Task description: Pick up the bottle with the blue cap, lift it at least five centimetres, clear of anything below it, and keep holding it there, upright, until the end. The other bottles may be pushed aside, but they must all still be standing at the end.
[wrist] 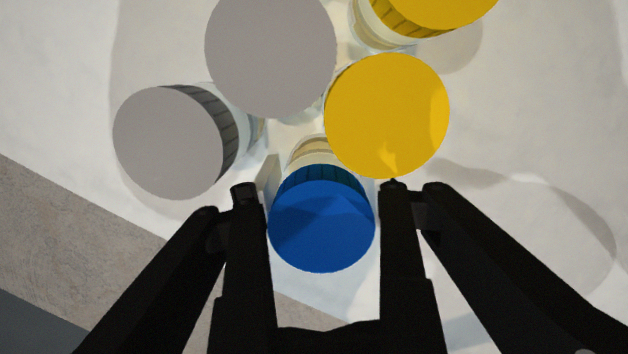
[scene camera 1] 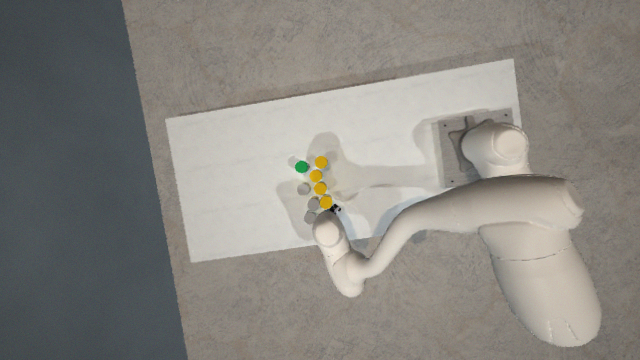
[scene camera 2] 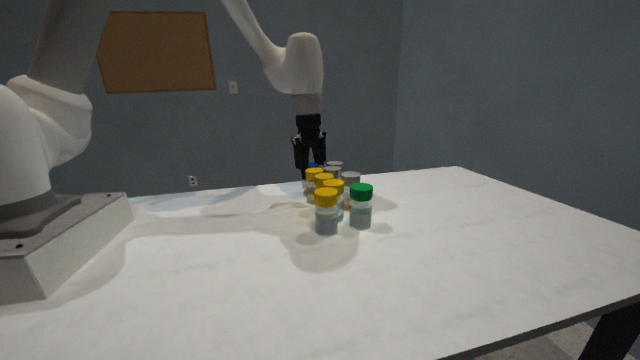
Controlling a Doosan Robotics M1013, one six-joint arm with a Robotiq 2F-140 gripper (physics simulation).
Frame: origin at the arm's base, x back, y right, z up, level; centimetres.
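Seen in the pictures: gripper, fingertip midpoint: (wrist: pixel 319 167) (scene camera 2: pixel 313 185); arm's base at its link origin: (scene camera 2: pixel 7 222).
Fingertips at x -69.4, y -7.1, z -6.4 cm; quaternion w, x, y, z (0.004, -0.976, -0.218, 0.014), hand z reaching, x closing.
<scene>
Offsets run from my fingertips to a thing's top centre. Level surfaces: height alone.
The bottle with the blue cap @[dx +0.4, dy -0.8, dz +7.2 cm] (scene camera 2: pixel 313 165) (wrist: pixel 321 225) stands upright between the fingers at the back of the bottle group; in scene camera 1 the arm hides it. My gripper (scene camera 2: pixel 312 167) (wrist: pixel 319 167) points down and is shut on this bottle, one finger on each side. A yellow-capped bottle @[dx +1.3, dy +5.2, dz +7.1 cm] (scene camera 1: pixel 326 202) (scene camera 2: pixel 314 173) (wrist: pixel 387 115) is right beside it, close to the right fingertip in the wrist view. A grey-capped bottle @[dx -4.2, dy +6.2, dz +7.1 cm] (scene camera 1: pixel 313 204) (wrist: pixel 270 55) and another grey-capped bottle @[dx -7.7, dy +0.9, dz +7.1 cm] (scene camera 1: pixel 310 217) (wrist: pixel 169 142) stand near, the latter by the left finger. The held bottle's base is hidden in scene camera 2.
More yellow-capped bottles @[dx +5.3, dy +22.6, dz +7.1 cm] (scene camera 1: pixel 321 162) (scene camera 2: pixel 326 210), a green-capped bottle @[dx -3.6, dy +23.6, dz +7.1 cm] (scene camera 1: pixel 301 167) (scene camera 2: pixel 361 205) and a third grey-capped bottle @[dx -6.3, dy +13.9, dz +7.1 cm] (scene camera 1: pixel 303 189) (scene camera 2: pixel 351 178) stand on the white table @[dz -3.4 cm] (scene camera 1: pixel 235 150) (scene camera 2: pixel 450 240). The table's edge runs close behind the gripper. The robot's base (scene camera 1: pixel 447 170) (scene camera 2: pixel 80 270) is farther along.
</scene>
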